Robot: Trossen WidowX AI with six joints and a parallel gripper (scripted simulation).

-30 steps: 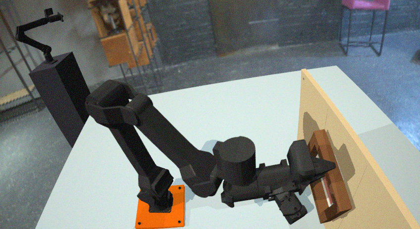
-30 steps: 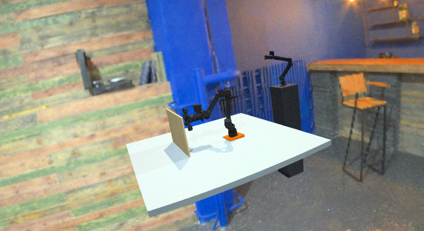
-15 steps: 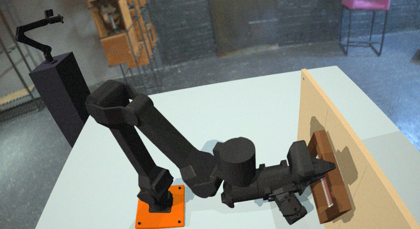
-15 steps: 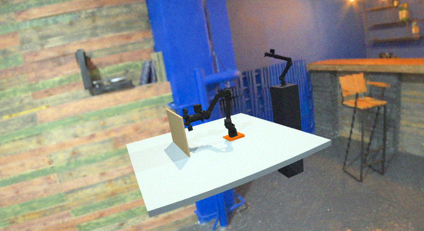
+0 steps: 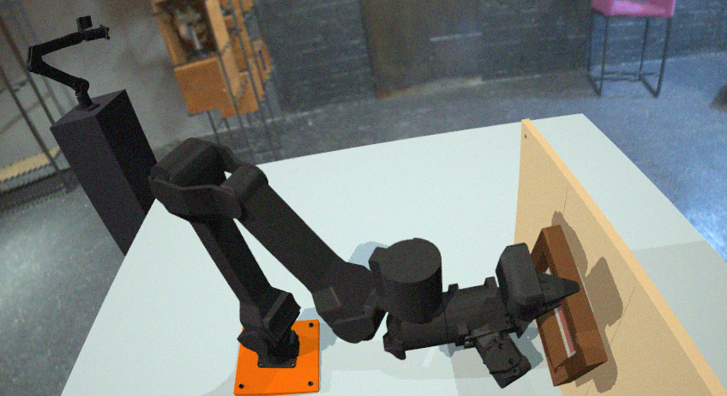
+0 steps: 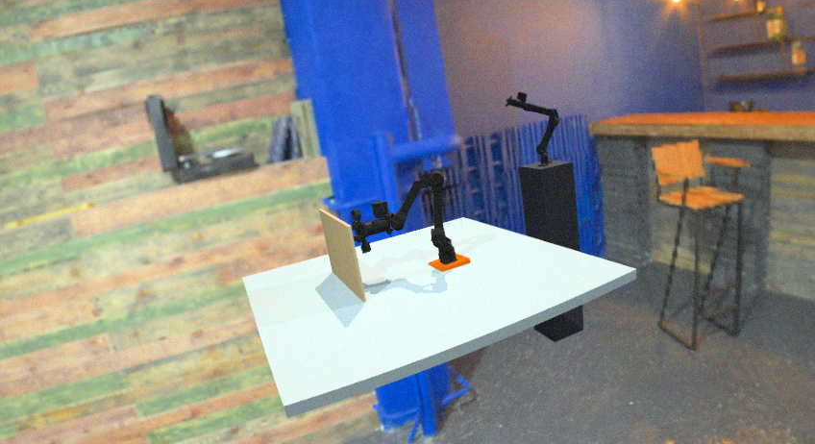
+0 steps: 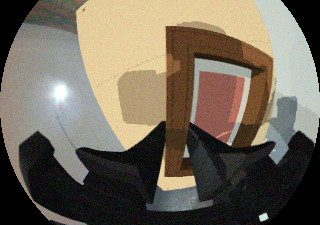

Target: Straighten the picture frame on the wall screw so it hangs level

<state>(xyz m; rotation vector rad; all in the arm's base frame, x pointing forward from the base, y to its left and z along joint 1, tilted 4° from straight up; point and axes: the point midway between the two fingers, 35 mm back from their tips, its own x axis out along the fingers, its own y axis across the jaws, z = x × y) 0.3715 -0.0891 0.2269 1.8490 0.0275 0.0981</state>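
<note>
My gripper tip is 10 mm to the right of the brown picture frame and 50 mm above it. The rest, counted from my gripper tip: tan wall board: 10 mm ahead, 10 mm to the left, 60 mm below.
</note>
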